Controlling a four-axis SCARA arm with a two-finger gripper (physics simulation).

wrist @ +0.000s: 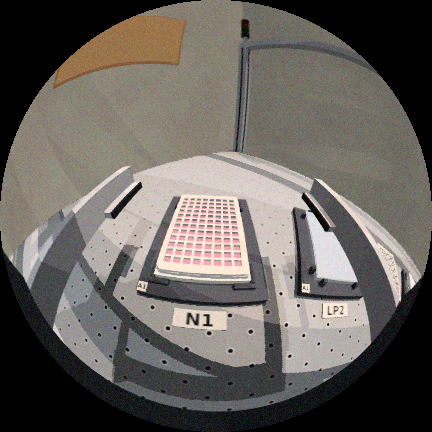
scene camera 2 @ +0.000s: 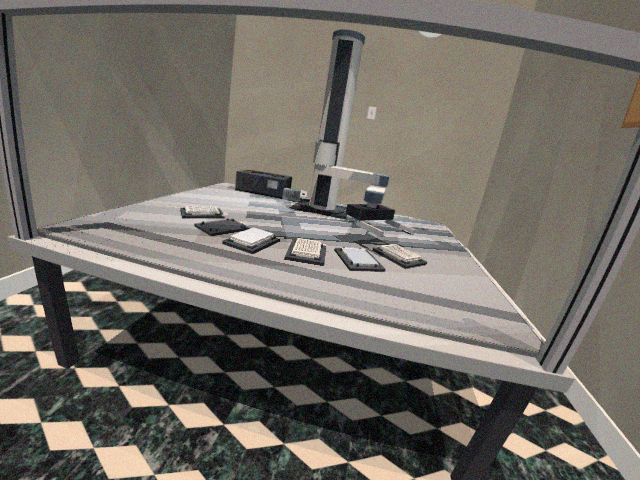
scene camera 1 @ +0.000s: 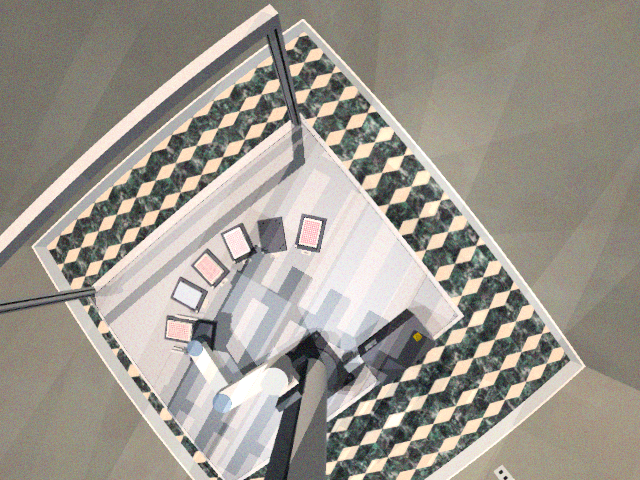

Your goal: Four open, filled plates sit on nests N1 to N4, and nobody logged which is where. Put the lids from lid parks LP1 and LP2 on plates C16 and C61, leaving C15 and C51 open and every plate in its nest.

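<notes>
My gripper is open and empty, its fingers spread wide above nest N1. The open plate on N1 shows pink-filled wells between the fingers. On LP2, a pale clear lid lies just right of the right finger in the wrist view. An open plate sits on N2. The plate on N3 looks whiter, covered by a lid. LP1 is bare. An open plate sits on N4. Plate codes are unreadable.
A dark controller box stands beside the arm's column. Frame posts rise at the table corners. The nests and parks form an arc, with LP2 close beside N1.
</notes>
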